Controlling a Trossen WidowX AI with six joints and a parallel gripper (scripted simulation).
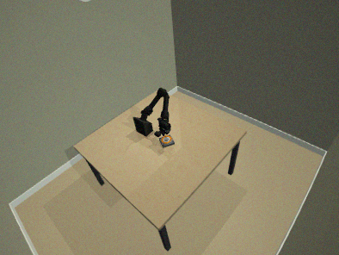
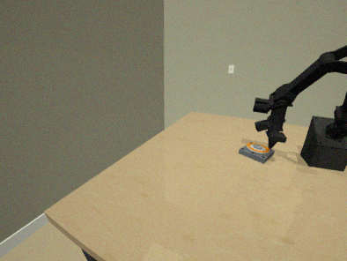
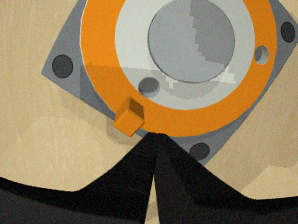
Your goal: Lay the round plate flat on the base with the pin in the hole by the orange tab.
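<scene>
The grey square base is 50 mm ahead of my gripper tip, 20 mm below it and 10 mm to the right of it.
</scene>
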